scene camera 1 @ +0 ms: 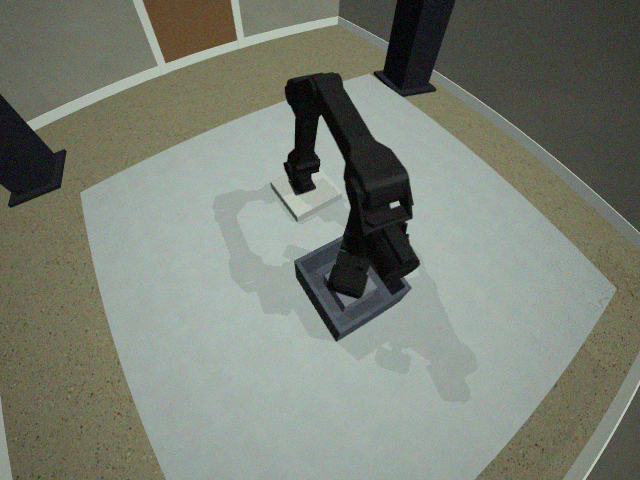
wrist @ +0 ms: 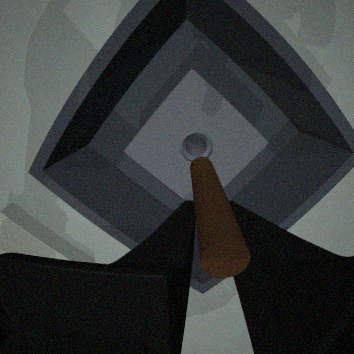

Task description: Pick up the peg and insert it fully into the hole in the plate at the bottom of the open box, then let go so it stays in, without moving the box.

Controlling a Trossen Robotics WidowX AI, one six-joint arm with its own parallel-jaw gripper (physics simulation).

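Places are measured from the arm's base along level axes (x back, y right, z up), in millimetres.
Where they show: gripper, between the fingertips: (scene camera 1: pixel 352 264) (wrist: pixel 206 209); arm's base, origin of its link: (scene camera 1: pixel 302 184).
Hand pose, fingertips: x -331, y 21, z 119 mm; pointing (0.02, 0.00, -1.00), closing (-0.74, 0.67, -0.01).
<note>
Things, the pixels of their top centre, and the offset from my fingertips.
- open dark grey box, centre of its top: (wrist: pixel 198 159) (scene camera 1: pixel 353 274) dx -5, dy -7, dz -50 mm
- light grey plate, centre of its top: (wrist: pixel 196 146) (scene camera 1: pixel 350 280) dx -5, dy -7, dz -88 mm
- brown peg, centre of its top: (wrist: pixel 222 260) dx -5, dy -6, dz +43 mm
The open dark grey box (scene camera 1: pixel 364 317) (wrist: pixel 110 192) stands on the pale floor area. The light grey plate (scene camera 1: pixel 351 301) (wrist: pixel 160 145) lies at its bottom, with the round hole (wrist: pixel 196 144) near its middle. My gripper (scene camera 1: pixel 351 281) (wrist: pixel 206 209) is over the box, shut on the brown peg (wrist: pixel 217 220). In the wrist view the peg's far tip overlaps the hole's near rim, beside the opening; the peg is outside the hole. Its height above the plate is hard to tell. In the scene view the gripper hides the peg and the hole.
The box's raised walls surround the plate on all sides, and part of the wrist hangs over its right side in the scene view. The arm's pale base slab (scene camera 1: pixel 305 209) lies behind the box. Dark pillars (scene camera 1: pixel 416 46) (scene camera 1: pixel 25 160) stand farther off.
</note>
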